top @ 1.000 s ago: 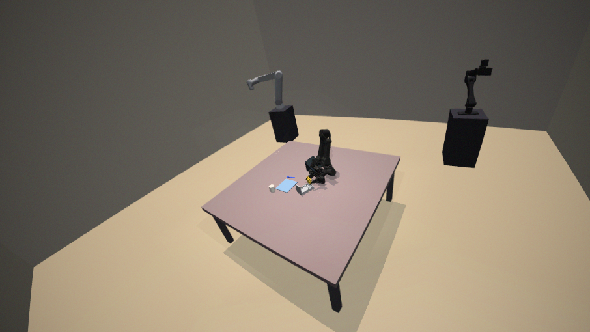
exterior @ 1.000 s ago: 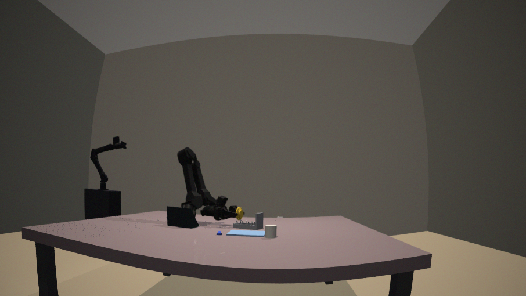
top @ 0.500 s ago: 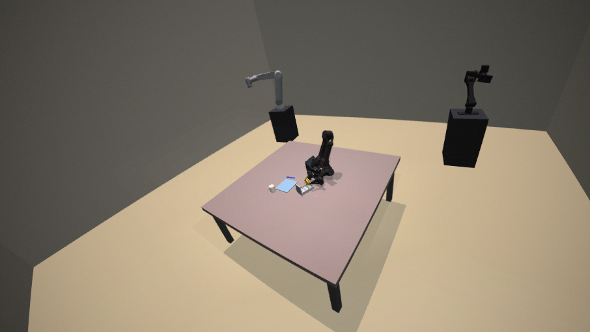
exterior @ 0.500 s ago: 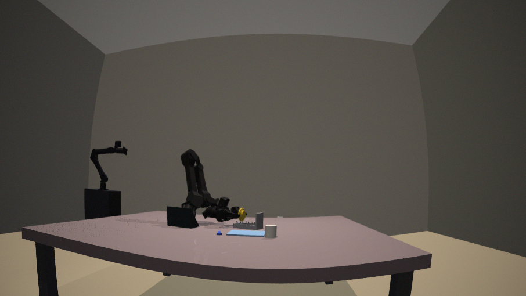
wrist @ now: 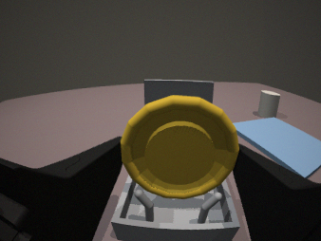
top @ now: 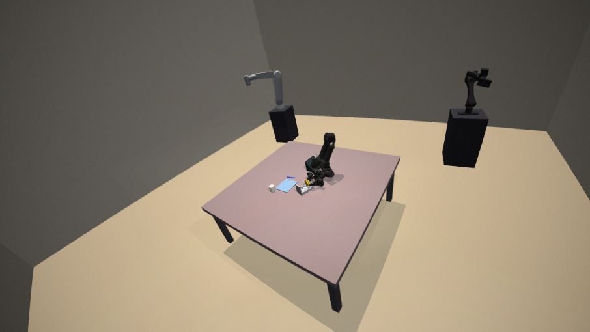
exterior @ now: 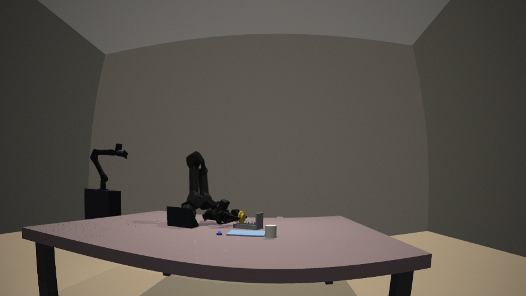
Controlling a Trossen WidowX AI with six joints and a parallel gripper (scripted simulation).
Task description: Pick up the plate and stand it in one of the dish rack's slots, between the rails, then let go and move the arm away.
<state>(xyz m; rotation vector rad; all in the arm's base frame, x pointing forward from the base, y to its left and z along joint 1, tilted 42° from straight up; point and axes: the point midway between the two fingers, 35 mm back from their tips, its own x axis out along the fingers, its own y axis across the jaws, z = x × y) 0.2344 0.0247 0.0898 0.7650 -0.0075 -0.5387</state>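
My gripper tip is now 1 cm past the yellow plate. Also, from my gripper tip: blue spoon 10 cm behind, 23 cm to the right, 5 cm below; then white cup 10 cm ahead, 29 cm to the right, 3 cm below; then grey dish rack 2 cm ahead, 1 cm to the right, 3 cm below.
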